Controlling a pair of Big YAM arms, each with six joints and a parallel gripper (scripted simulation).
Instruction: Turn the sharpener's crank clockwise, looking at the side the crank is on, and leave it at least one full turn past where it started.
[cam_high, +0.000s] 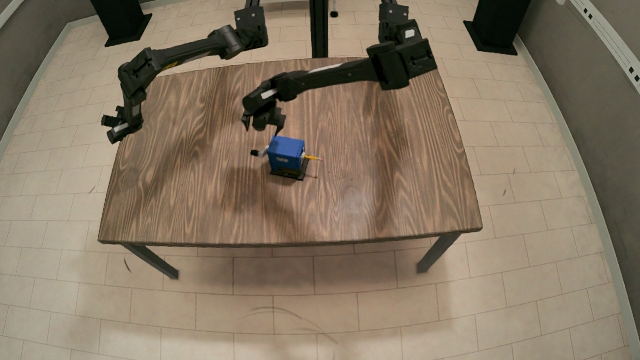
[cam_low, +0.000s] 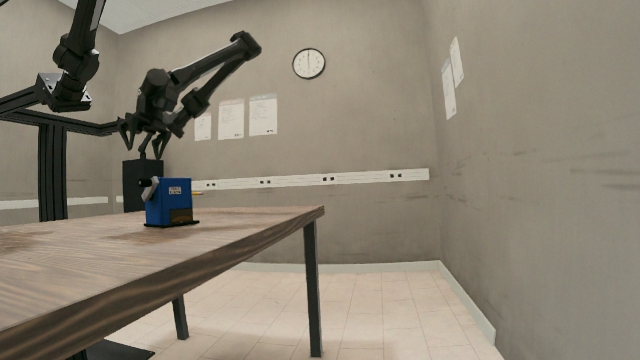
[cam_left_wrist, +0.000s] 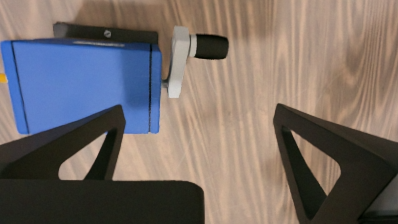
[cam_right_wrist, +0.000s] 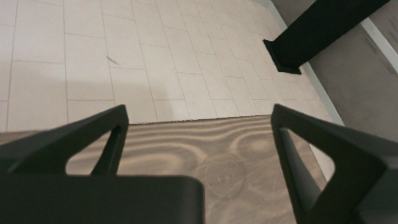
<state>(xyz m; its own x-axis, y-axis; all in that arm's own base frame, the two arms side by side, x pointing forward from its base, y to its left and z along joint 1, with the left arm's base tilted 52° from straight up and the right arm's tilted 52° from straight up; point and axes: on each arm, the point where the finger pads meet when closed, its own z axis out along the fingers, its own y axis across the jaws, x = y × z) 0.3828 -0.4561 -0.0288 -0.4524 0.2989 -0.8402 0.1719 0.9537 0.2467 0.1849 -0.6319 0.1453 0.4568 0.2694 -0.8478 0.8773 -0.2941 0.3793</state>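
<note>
My right gripper is now 15 cm short of the crank, 65 cm to the right of it and 8 cm above it.
</note>
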